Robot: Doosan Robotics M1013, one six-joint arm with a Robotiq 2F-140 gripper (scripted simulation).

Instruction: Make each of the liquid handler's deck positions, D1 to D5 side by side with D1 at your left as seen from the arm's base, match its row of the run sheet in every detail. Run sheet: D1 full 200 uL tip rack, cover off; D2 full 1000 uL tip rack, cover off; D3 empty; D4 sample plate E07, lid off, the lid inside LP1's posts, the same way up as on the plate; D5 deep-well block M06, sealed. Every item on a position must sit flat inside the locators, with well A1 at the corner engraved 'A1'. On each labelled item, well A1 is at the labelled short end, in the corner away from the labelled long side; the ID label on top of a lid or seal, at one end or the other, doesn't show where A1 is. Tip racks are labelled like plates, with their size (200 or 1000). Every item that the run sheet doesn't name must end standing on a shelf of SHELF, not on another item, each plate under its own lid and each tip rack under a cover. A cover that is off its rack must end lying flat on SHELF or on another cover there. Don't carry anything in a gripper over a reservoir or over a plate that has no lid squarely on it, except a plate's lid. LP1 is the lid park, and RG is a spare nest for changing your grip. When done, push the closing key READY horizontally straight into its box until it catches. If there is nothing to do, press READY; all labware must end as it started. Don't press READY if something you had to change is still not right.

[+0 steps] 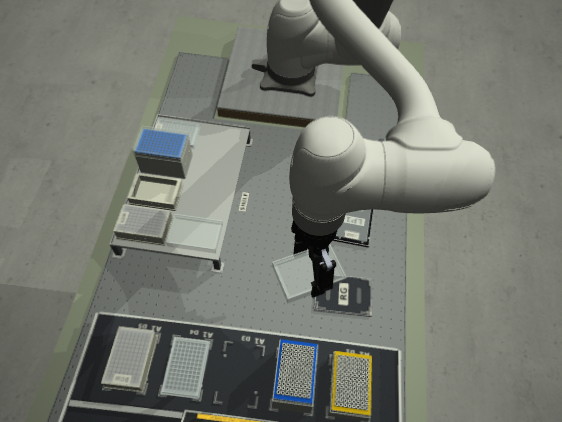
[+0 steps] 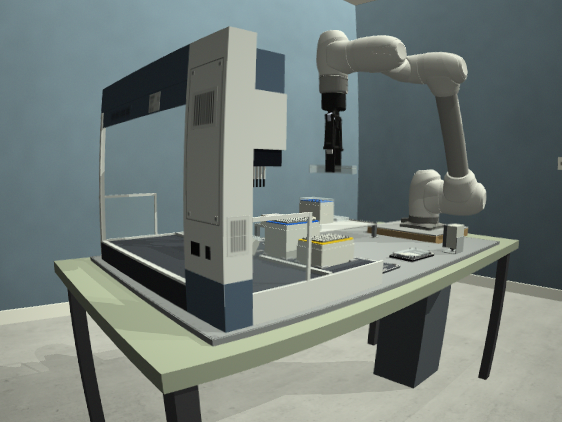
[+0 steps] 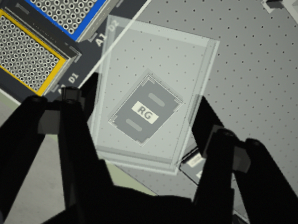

Scene:
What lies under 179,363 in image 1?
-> A clear sample plate.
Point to a yellow-rimmed tip rack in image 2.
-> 329,249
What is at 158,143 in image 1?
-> A clear cover.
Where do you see a shelf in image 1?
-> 208,191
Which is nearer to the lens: the beige trough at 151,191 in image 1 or the clear cover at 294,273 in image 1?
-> The clear cover.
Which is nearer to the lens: the clear cover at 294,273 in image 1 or the clear lid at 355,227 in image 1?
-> The clear cover.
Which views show the deep-well block M06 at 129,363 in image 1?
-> Image 1 only.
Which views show my gripper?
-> Image 1, image 2 and image 3: all of them.

